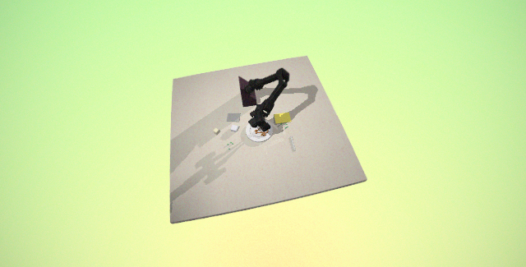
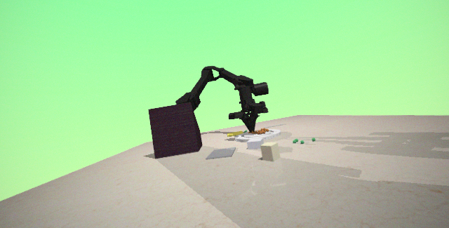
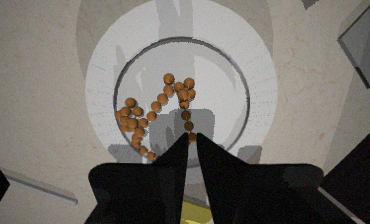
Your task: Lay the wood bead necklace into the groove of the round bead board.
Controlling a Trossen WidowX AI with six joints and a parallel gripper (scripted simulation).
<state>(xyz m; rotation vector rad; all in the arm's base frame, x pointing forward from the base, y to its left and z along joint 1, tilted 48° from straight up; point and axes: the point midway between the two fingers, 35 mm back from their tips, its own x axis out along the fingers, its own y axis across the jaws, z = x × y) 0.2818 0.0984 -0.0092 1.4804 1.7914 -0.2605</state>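
Right now the round white bead board is 20 mm ahead of my gripper tip, 10 mm to the right of it and 10 mm below it. The rest, counted from my gripper tip: thin white strip (210 mm to the left, 170 mm ahead, 20 mm below); yellow card (180 mm to the left, 70 mm behind, 20 mm below); grey flat plate (200 mm to the right, 140 mm behind, 20 mm below).
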